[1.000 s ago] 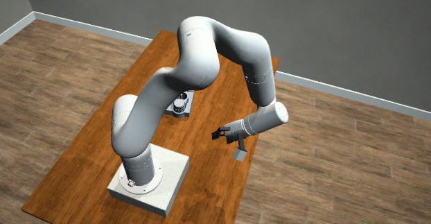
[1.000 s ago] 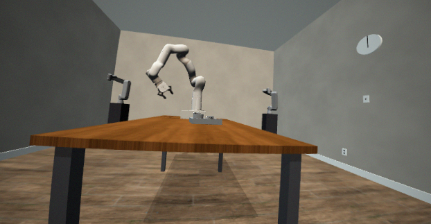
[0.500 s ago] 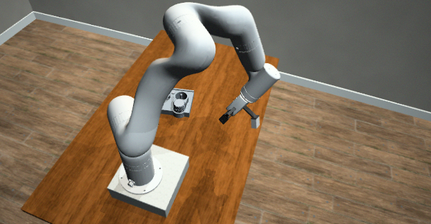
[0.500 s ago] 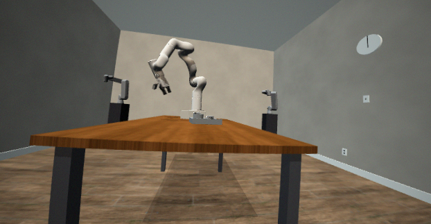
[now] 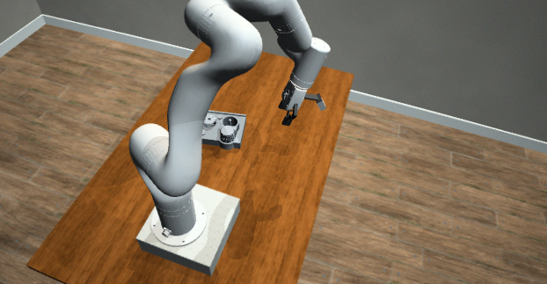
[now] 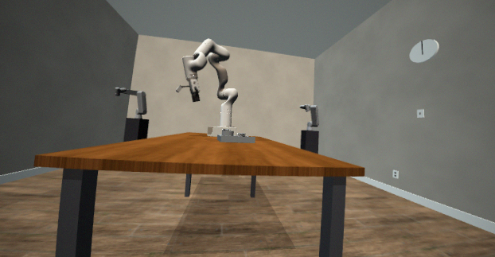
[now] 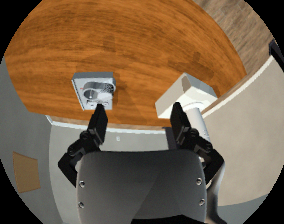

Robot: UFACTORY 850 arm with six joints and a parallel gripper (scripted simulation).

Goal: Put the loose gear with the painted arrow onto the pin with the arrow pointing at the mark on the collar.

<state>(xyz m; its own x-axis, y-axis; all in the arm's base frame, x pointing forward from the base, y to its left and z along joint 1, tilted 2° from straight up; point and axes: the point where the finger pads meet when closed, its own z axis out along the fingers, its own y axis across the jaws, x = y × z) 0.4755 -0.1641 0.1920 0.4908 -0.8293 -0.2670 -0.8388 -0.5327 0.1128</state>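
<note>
Now: hand 36 cm to the right of the loose gear, 23 cm above it and 2 cm short of it.
</note>
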